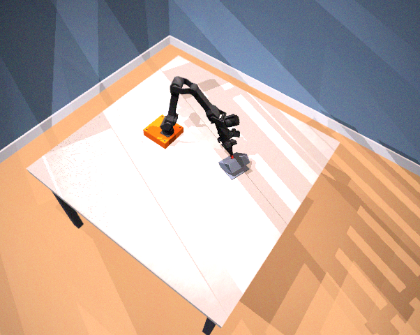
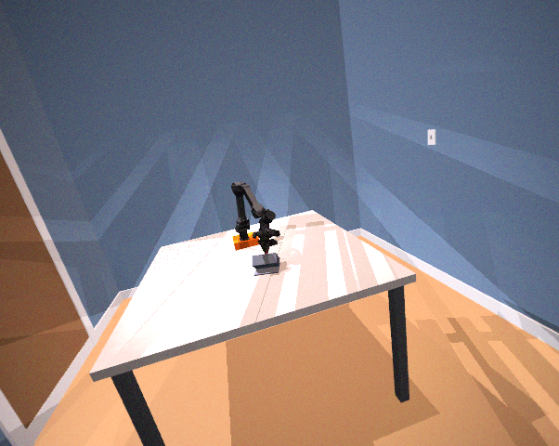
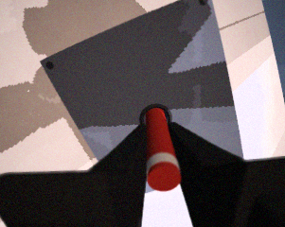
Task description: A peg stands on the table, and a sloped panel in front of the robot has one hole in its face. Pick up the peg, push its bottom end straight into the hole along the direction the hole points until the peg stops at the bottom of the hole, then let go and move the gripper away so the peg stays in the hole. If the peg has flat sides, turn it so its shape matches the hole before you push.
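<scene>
Now: the round red peg 10 mm behind my gripper tip and 10 mm above it. Also, from my gripper tip: grey sloped panel (30 mm below, 30 mm ahead, 10 mm to the right).
</scene>
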